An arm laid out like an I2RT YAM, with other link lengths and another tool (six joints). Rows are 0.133 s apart.
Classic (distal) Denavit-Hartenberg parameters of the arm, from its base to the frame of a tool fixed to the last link. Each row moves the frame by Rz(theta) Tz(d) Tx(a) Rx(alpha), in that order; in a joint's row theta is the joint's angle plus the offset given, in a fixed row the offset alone. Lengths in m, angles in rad.
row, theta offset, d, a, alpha
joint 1, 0.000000, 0.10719, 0.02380, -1.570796
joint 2, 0.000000, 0.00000, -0.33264, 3.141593
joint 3, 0.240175, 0.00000, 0.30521, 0.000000
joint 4, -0.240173, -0.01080, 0.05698, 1.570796
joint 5, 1.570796, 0.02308, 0.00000, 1.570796
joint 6, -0.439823, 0.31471, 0.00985, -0.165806
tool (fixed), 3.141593, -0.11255, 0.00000, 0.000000
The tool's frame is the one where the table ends.
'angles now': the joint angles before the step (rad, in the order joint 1, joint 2, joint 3, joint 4, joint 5, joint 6). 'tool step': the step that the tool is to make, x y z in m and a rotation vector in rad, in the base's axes. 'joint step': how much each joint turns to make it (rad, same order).
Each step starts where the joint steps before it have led.
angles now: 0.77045, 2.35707, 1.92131, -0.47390, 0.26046, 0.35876
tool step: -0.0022, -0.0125, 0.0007, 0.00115, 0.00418, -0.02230
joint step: -0.00879, -0.03001, -0.04888, 0.01316, 0.00532, 0.01343
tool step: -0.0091, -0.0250, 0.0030, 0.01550, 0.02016, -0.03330
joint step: -0.02018, -0.07257, -0.10845, 0.02493, -0.01203, 0.02652
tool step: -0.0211, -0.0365, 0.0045, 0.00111, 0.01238, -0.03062
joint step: -0.01967, -0.11783, -0.17429, 0.04431, -0.00078, 0.01468
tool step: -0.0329, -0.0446, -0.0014, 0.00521, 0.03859, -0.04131
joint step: -0.02358, -0.13638, -0.19728, 0.02717, -0.01353, 0.03225
